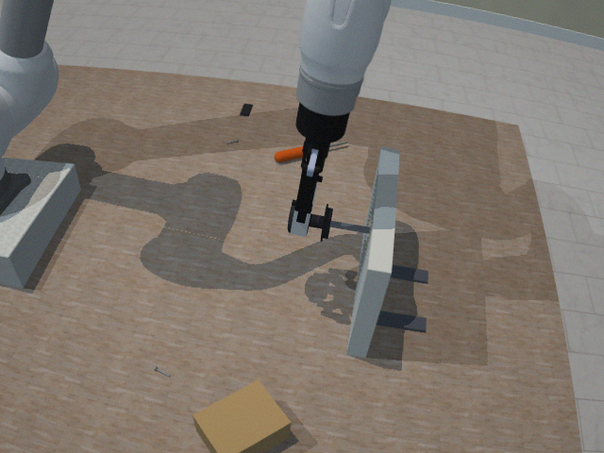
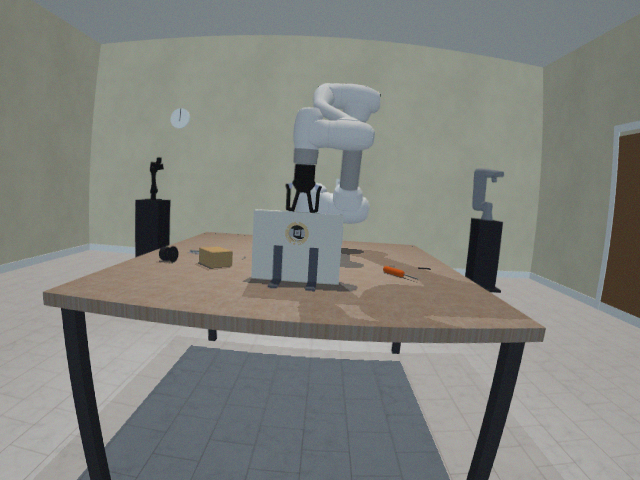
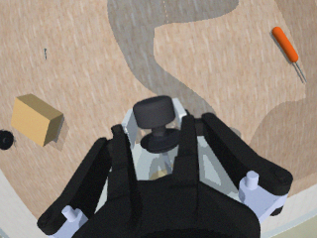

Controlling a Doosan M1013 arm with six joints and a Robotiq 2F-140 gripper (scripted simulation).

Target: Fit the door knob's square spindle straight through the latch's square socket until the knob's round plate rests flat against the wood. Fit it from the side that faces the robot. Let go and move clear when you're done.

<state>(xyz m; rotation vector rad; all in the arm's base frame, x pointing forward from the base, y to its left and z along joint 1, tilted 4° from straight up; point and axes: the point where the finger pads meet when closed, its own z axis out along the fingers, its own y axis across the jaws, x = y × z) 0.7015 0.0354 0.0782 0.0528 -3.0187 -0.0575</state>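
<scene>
My hand is 13 cm short of the white door panel and 5 cm above it. The rest, counted from my hand: tan box 2 cm behind, 34 cm to the right, 16 cm below; then small black piece 25 cm behind, 53 cm to the left, 19 cm below; then small screw 19 cm behind, 26 cm to the right, 19 cm below.
</scene>
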